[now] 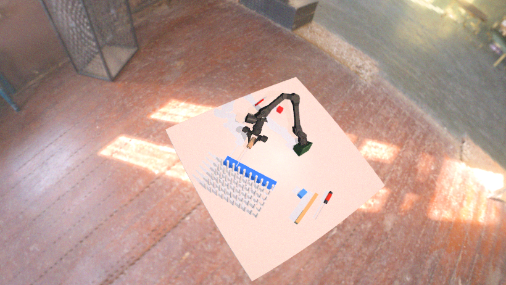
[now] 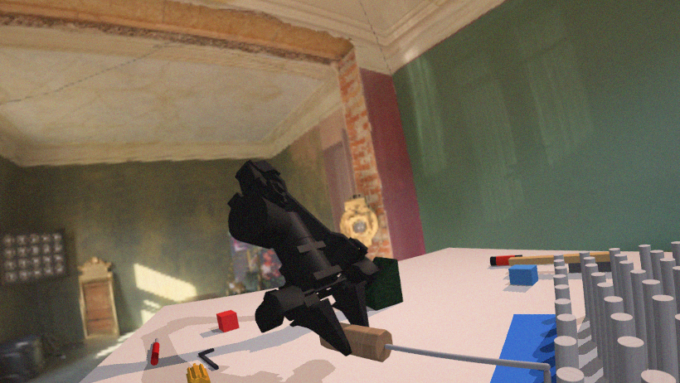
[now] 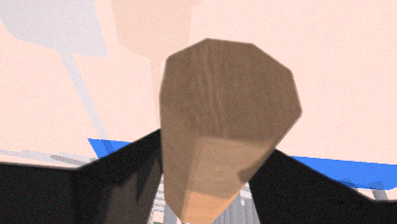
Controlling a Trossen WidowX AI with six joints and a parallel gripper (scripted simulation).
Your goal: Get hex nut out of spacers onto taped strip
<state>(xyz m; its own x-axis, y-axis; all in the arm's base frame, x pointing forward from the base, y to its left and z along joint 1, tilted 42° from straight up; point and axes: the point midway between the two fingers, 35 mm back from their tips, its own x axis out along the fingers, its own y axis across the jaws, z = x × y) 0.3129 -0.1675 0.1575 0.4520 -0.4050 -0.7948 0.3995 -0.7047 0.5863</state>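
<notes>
My gripper tip is 120 mm short of the blue taped strip, 150 mm to the right of it and 70 mm above it. The rest, counted from my gripper tip: yellow piece: 150 mm behind, 210 mm to the right, 50 mm below; allen key: 270 mm behind, 200 mm to the right, 70 mm below; red cube: 420 mm behind, 150 mm to the right, 50 mm below.
</notes>
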